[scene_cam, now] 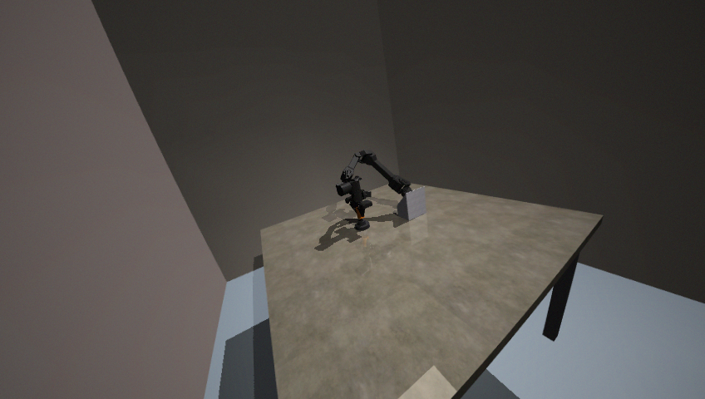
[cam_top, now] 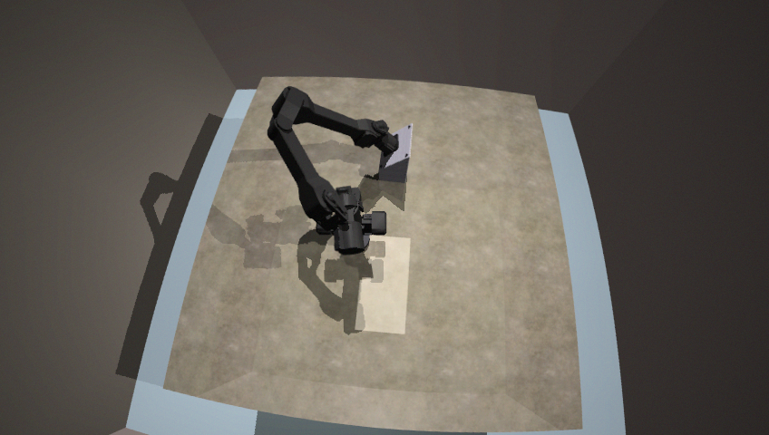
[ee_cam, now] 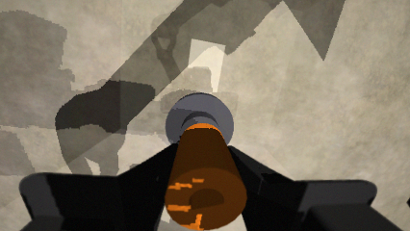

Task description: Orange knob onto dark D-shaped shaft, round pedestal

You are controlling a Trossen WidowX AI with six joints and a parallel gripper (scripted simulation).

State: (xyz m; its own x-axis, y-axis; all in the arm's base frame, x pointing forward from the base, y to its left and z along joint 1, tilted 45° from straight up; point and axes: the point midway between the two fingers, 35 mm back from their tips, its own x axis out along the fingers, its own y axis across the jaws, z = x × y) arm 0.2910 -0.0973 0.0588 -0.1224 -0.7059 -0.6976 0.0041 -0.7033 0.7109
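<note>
My gripper tip is now 2 cm below the orange knob. Also, from my gripper tip: pedestal 4 cm below.
</note>
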